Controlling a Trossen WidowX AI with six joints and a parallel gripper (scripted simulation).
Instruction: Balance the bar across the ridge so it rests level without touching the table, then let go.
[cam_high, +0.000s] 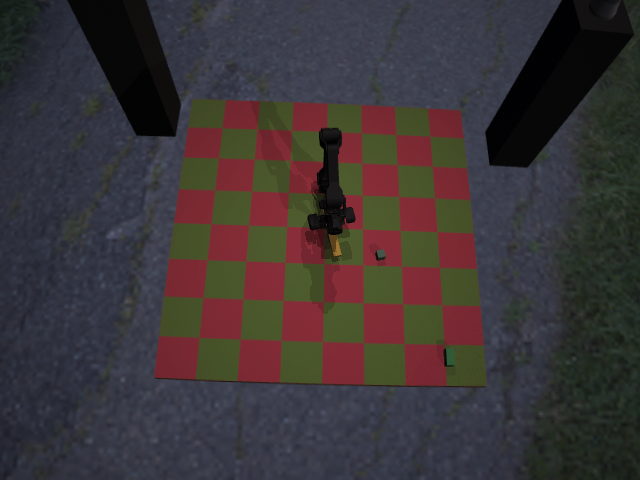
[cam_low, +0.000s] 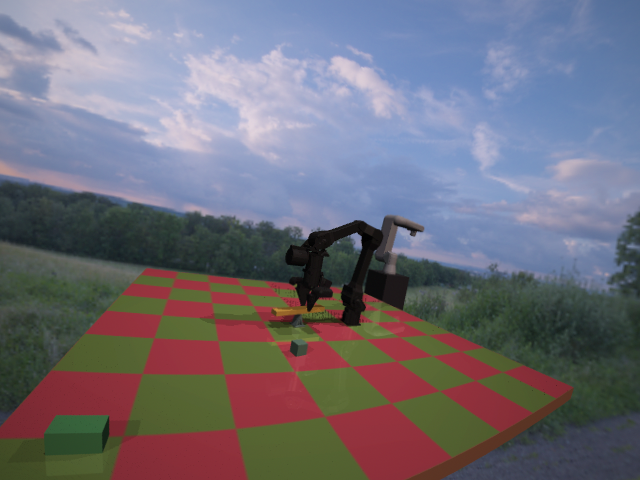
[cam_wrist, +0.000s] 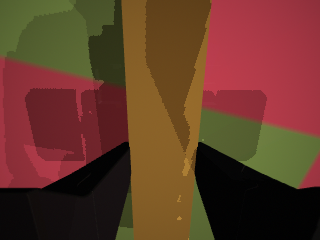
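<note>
The orange bar lies 30 mm ahead of my gripper tip and 10 mm to the left of it. The rest, counted from my gripper tip: dark green cube 210 mm to the left, 100 mm ahead, 40 mm below.
</note>
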